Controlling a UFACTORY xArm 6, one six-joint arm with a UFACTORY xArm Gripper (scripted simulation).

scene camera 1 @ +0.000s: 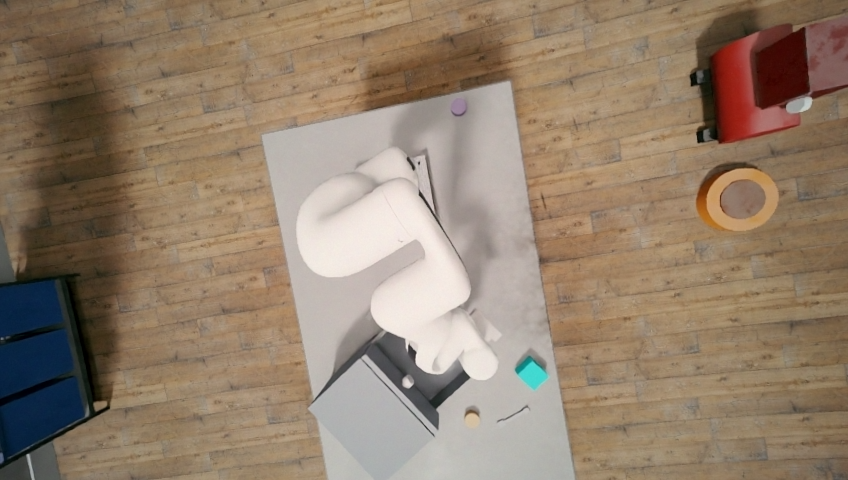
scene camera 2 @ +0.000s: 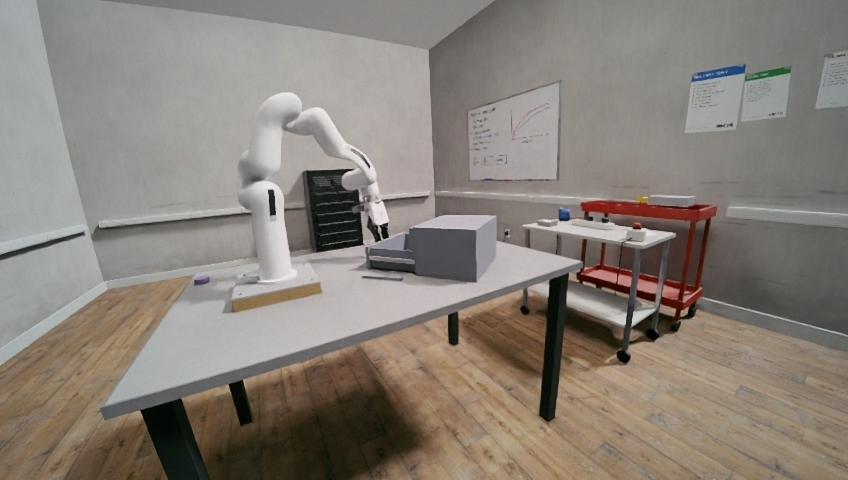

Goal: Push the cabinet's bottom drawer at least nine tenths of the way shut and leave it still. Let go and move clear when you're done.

same spot on grey cabinet: (scene camera 1: 355,406) = (scene camera 2: 453,223)
